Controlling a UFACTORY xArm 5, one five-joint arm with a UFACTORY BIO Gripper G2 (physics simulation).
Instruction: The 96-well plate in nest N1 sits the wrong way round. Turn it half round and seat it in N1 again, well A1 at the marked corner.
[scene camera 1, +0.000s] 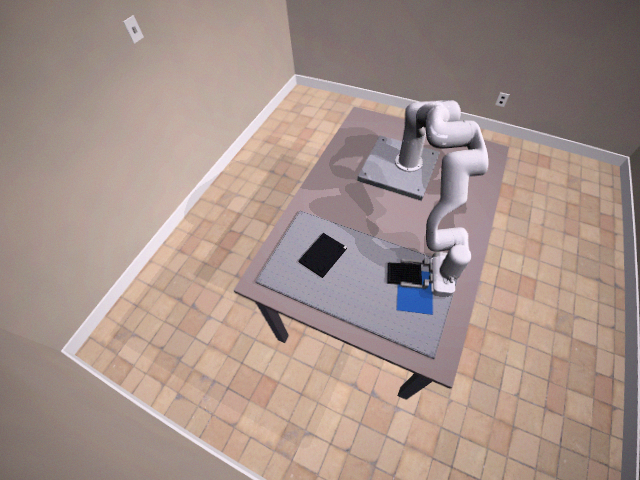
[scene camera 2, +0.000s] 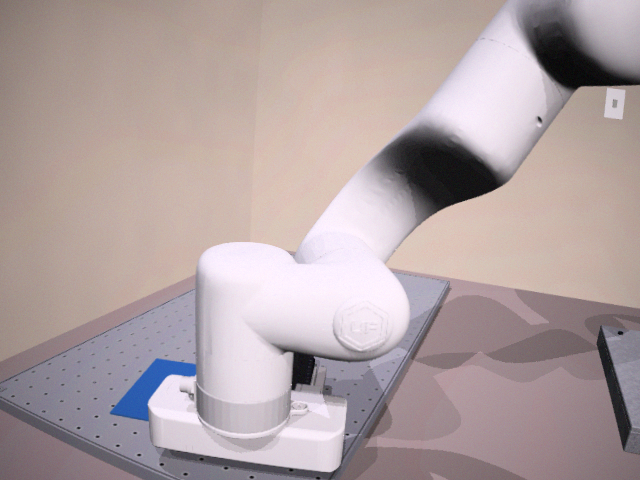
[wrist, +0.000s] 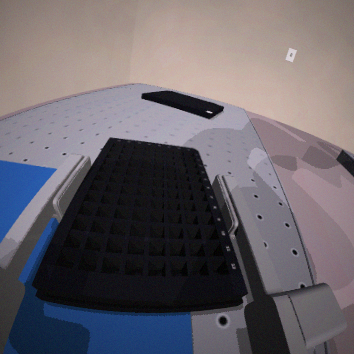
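My gripper (scene camera 1: 404, 273) (wrist: 151, 196) is shut on the long sides of the black 96-well plate (scene camera 1: 397, 273) (scene camera 2: 303, 370) (wrist: 145, 220), which is level and low over the perforated board, partly over the blue mat's edge. In the wrist view, small numbers up to 12 run along the plate's right side, with 12 nearest the camera. I cannot tell whether its underside touches anything. The black nest N1 (scene camera 1: 322, 255) (wrist: 181, 103) lies apart on the far part of the board, with a white mark (scene camera 1: 344, 247) (wrist: 209, 112) at one corner. The arm hides the nest in scene camera 2.
The blue mat (scene camera 1: 415, 302) (scene camera 2: 149, 384) (wrist: 22, 192) lies flat on the perforated grey board (scene camera 1: 351, 299) (scene camera 2: 103, 356) (wrist: 100, 117). The arm's grey base plate (scene camera 1: 382, 178) (scene camera 2: 628, 382) stands behind the board on the table (scene camera 1: 330, 201) (scene camera 2: 516, 403).
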